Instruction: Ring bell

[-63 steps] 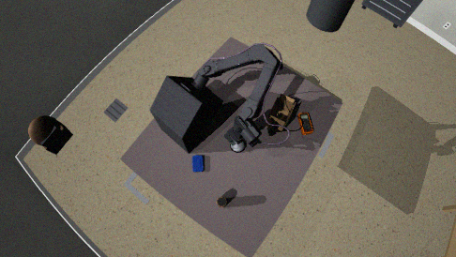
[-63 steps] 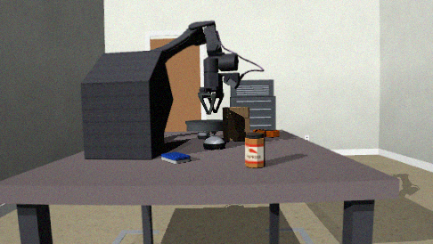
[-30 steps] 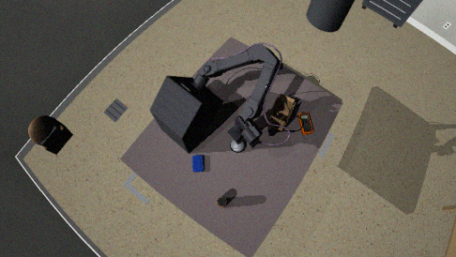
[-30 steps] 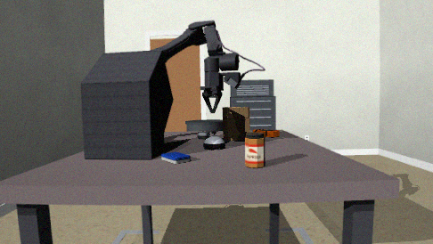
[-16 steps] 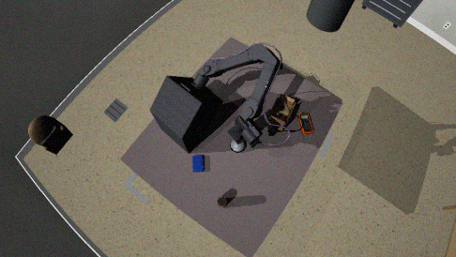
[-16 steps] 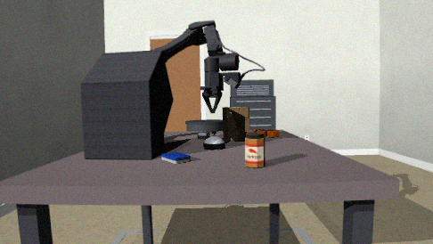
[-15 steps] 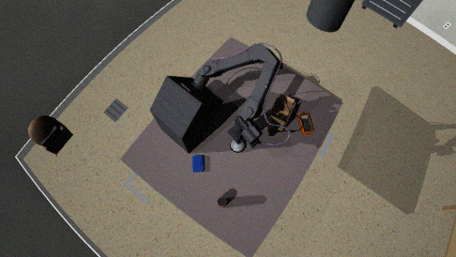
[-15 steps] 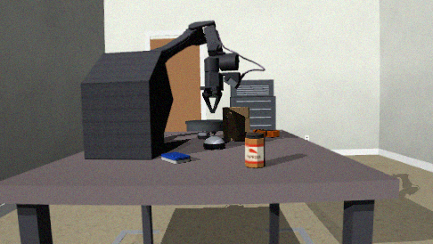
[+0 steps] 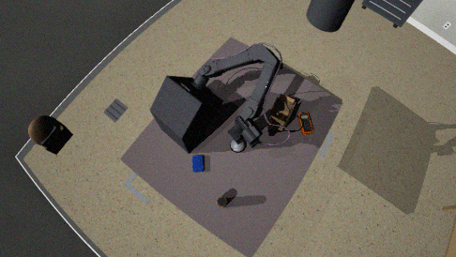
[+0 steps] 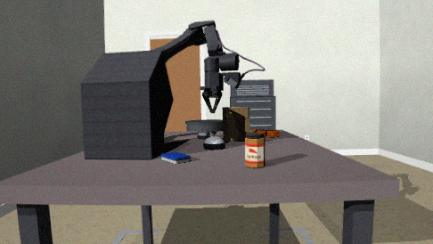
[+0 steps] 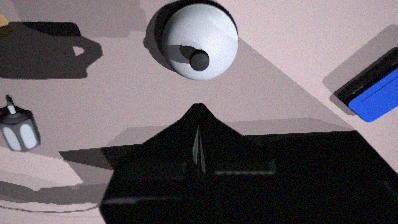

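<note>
Right now the dark button is 90 mm below my hand. Round my hand: brown cardboard box (70 mm ahead, 280 mm to the left, 80 mm below); bell (100 mm below); blue block (90 mm behind, 230 mm to the right, 130 mm below).
</note>
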